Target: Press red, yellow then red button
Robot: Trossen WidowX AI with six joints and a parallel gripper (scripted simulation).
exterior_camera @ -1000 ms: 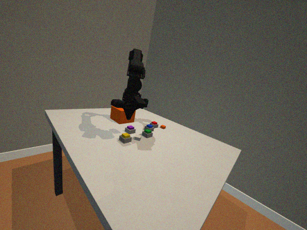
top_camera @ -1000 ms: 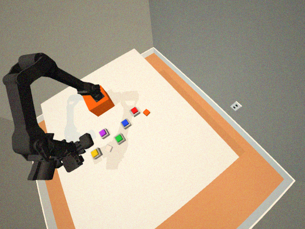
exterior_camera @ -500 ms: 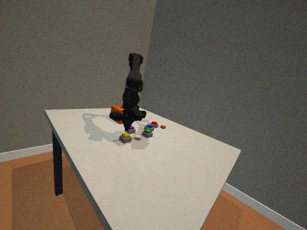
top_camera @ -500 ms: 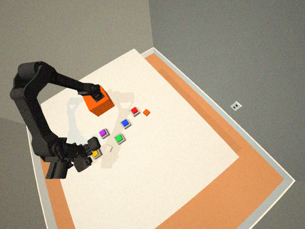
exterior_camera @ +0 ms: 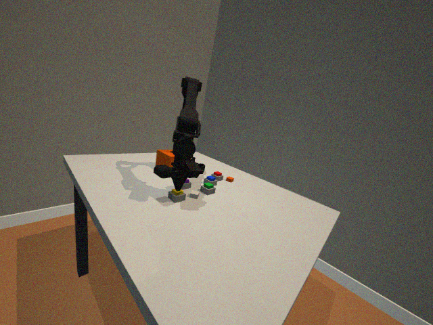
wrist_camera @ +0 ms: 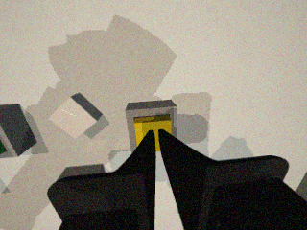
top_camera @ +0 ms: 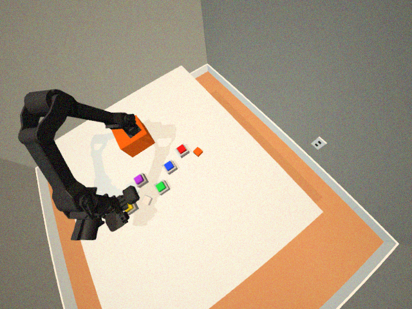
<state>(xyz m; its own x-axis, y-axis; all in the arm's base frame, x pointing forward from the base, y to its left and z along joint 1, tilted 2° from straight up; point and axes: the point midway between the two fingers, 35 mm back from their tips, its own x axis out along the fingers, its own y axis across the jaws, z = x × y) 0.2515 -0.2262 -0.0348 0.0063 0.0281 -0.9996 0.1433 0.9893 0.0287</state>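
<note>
The yellow button lies 10 mm below my gripper tip. From my gripper tip the other things lie so: green button (30 mm ahead, 160 mm to the left); then purple button (70 mm behind, 100 mm to the left); then white block (20 mm ahead, 70 mm to the left, 30 mm below).
</note>
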